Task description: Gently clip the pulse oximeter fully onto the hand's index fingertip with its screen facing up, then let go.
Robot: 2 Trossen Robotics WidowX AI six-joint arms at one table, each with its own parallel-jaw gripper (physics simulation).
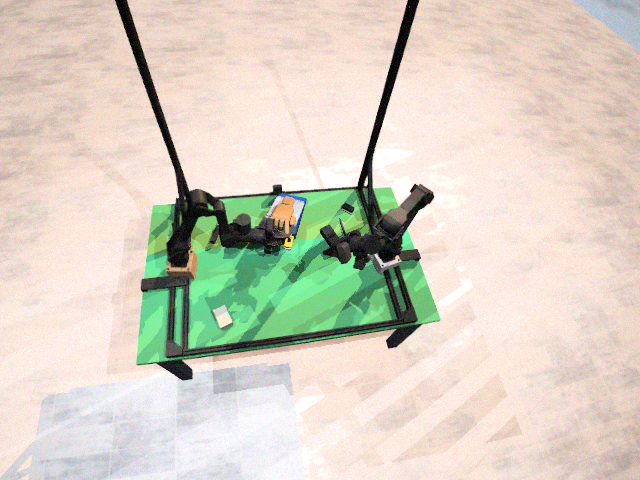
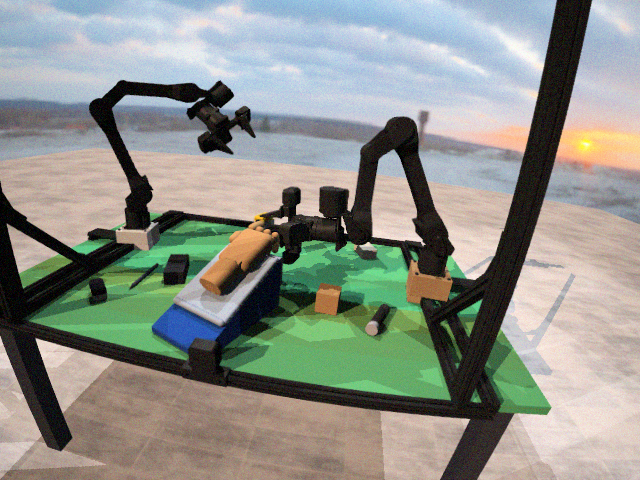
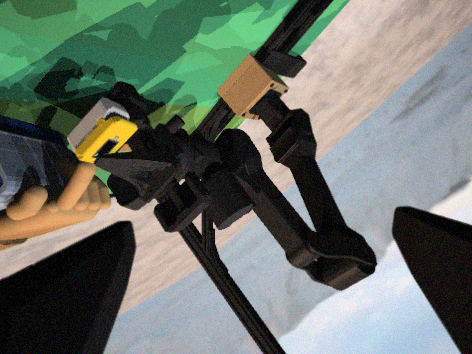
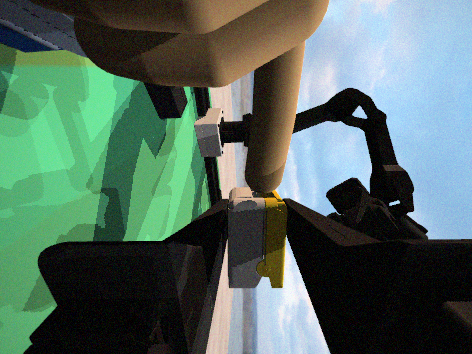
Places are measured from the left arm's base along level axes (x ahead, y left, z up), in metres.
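Where they show: left gripper, fingertip midpoint: (image 1: 327,248) (image 2: 244,145) (image 3: 264,227); right gripper, fingertip midpoint: (image 1: 289,238) (image 3: 88,146) (image 4: 255,205); left arm's base, link origin: (image 1: 386,255) (image 2: 137,226) (image 4: 222,132); right arm's base, link origin: (image 1: 180,260) (image 2: 431,270) (image 3: 265,102).
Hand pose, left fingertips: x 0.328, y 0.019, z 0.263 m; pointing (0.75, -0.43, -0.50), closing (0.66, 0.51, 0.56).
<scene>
Things, the pixels of their centre, and the offset from my left fingertips.
- oximeter, body centre: (image 4: 254,235) (image 3: 102,132) (image 2: 264,220) (image 1: 288,242) dx +0.078, dy -0.169, dz -0.174 m
- orange cube, body centre: (image 2: 328,298) dx +0.236, dy -0.344, dz -0.297 m
- dark cylinder, body centre: (image 3: 163,136) (image 2: 378,318) (image 1: 216,233) dx +0.343, dy -0.403, dz -0.309 m
- black block, body centre: (image 4: 161,74) (image 2: 177,268) (image 1: 330,236) dx -0.145, dy -0.212, dz -0.305 m
- pen, body centre: (image 2: 144,275) dx -0.225, dy -0.239, dz -0.318 m
- small dark object, body centre: (image 2: 98,289) (image 1: 348,208) dx -0.296, dy -0.339, dz -0.306 m
- pale box, body centre: (image 2: 365,249) (image 1: 223,317) dx +0.408, dy -0.003, dz -0.307 m
The oximeter (image 1: 289,242) (image 2: 260,218) (image 3: 111,134) (image 4: 245,245), yellow above and grey below, has its dark screen facing up. My right gripper (image 4: 255,205) is shut on its sides with the yellow and grey shells between the fingertips. The tan hand (image 1: 283,208) (image 2: 248,248) (image 3: 37,222) lies palm down on a sloped support. Its index finger (image 3: 79,186) (image 4: 275,120) points at the oximeter's open end, and the tip meets or overlaps that end; how far inside it is cannot be told. My left gripper (image 2: 242,144) is open and empty, high above the table.
The blue wedge (image 1: 301,209) (image 2: 188,330) under the hand has a pale pad on top. An orange cube (image 2: 327,299) and a dark cylinder (image 2: 377,319) lie beside it. Opposite are a black block (image 2: 175,268), a pen (image 2: 143,275) and a small dark object (image 2: 97,290). A pale box (image 1: 222,316) lies farther off.
</scene>
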